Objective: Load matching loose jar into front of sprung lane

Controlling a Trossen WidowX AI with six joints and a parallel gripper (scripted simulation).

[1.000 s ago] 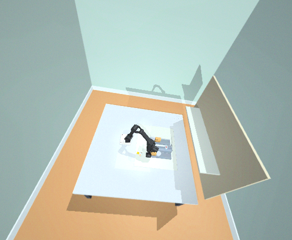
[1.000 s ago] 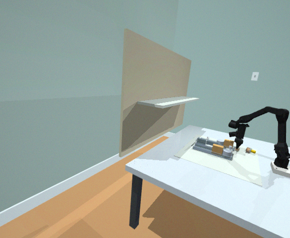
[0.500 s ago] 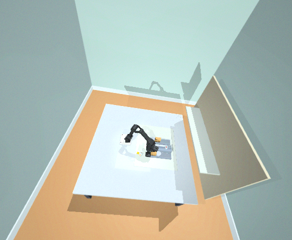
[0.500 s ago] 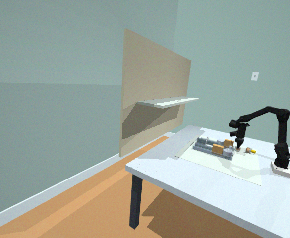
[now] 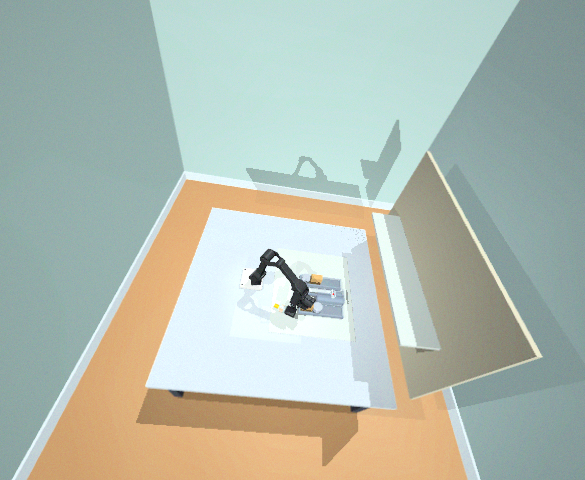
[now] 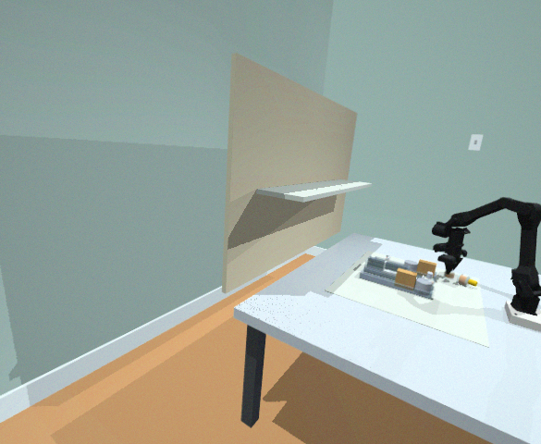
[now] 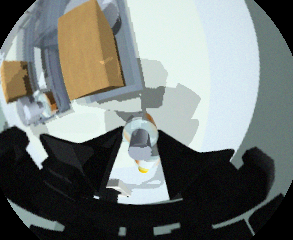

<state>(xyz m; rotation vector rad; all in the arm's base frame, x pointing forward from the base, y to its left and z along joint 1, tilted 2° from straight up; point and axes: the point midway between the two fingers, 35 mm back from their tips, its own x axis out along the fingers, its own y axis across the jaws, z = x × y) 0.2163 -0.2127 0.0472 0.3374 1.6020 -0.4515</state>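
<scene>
My gripper tip is 250 mm short of the grey pusher rack, 90 mm to the right of it and 20 mm above it. Also, from my gripper tip: white shelf: 610 mm ahead, 60 mm to the left, 330 mm above.
</scene>
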